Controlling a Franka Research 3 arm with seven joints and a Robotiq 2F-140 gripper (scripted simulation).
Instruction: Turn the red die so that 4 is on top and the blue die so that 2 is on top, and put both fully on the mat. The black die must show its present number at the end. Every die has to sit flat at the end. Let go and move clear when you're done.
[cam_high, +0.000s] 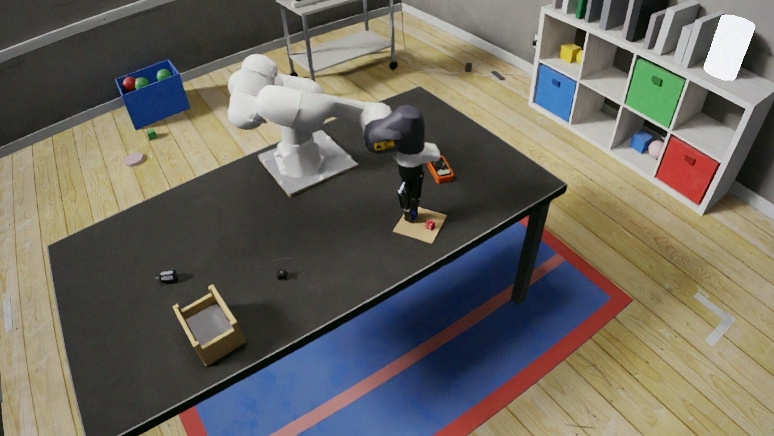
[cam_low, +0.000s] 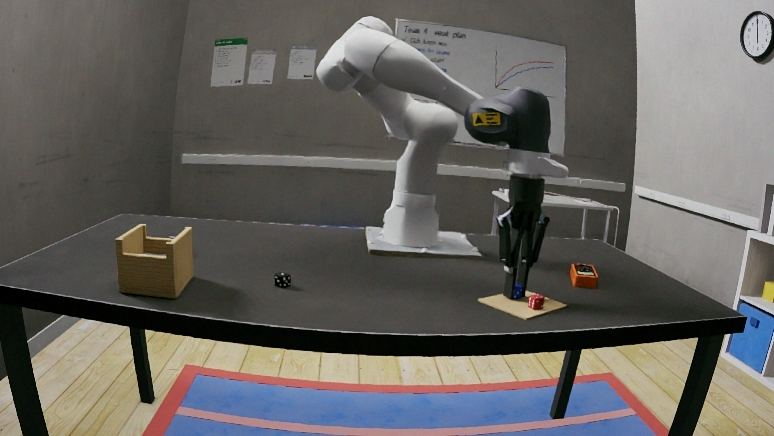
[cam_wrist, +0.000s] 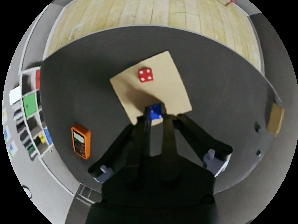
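My gripper is now 20 mm above the blue die. The rest, counted from my hand: tan mat (30 mm ahead, 20 mm to the left, 40 mm below); then red die (70 mm ahead, 30 mm to the left, 20 mm below); then orange device (150 mm behind, 230 mm to the left, 20 mm below).
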